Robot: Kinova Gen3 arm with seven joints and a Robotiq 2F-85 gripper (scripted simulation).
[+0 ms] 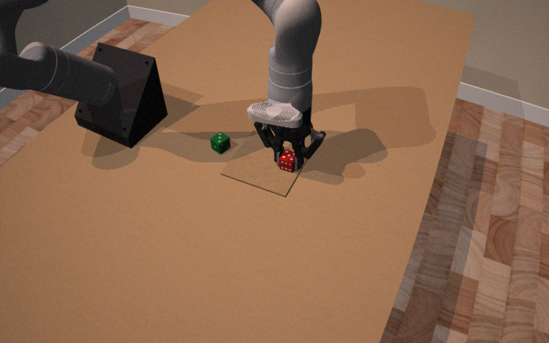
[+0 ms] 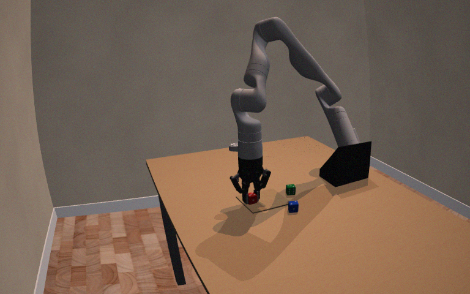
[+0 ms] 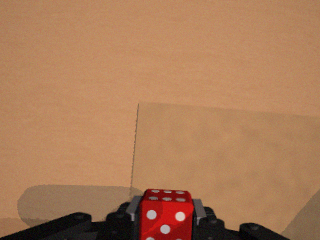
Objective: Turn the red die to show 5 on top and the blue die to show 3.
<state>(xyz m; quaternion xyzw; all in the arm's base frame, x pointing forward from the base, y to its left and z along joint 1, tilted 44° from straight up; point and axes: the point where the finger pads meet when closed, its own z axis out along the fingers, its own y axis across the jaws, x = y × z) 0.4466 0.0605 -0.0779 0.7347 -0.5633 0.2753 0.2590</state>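
Right now my hand is right at the red die. From my hand the other things lie so: thin tan mat (40 mm behind, 20 mm below, 10 mm to the right); then blue die (110 mm behind, 100 mm to the left, 10 mm below); then green die (150 mm behind, 30 mm to the right, 10 mm below).
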